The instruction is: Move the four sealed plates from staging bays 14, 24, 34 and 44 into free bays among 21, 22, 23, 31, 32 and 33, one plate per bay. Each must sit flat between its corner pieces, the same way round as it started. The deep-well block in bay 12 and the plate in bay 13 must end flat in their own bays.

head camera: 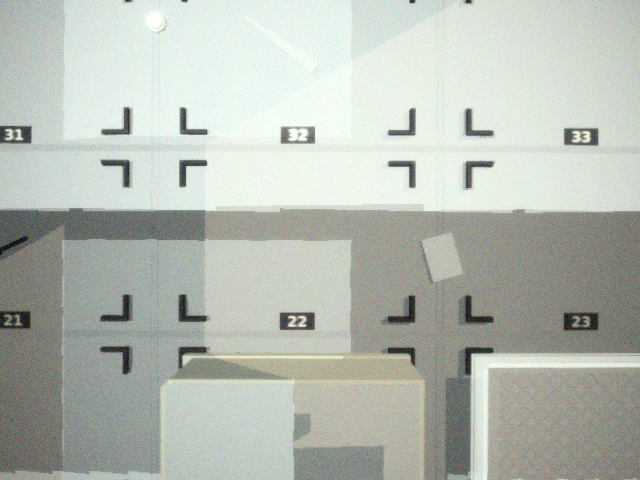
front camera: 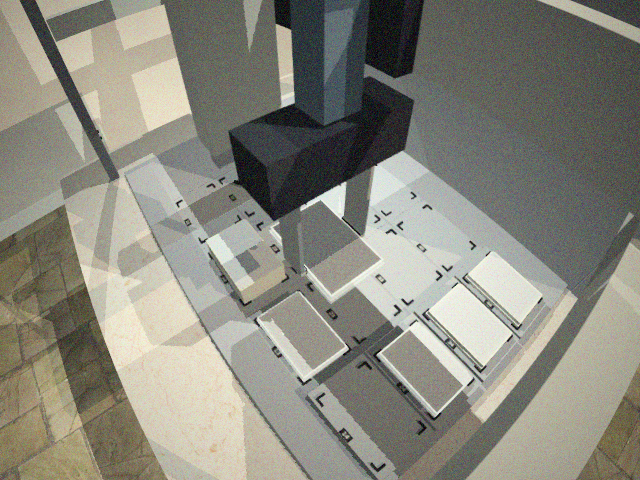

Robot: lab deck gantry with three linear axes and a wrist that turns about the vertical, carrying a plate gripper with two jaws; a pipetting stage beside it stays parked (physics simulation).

Path:
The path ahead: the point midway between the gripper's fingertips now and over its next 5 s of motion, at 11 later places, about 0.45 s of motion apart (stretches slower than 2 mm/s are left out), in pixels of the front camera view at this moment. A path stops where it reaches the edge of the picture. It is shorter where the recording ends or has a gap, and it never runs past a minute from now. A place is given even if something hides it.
The gripper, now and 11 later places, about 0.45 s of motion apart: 325, 246; 325, 218; 358, 177; 366, 172; 350, 151; 302, 115; 288, 105; 288, 110; 289, 118; 290, 127; 290, 135; 291, 144

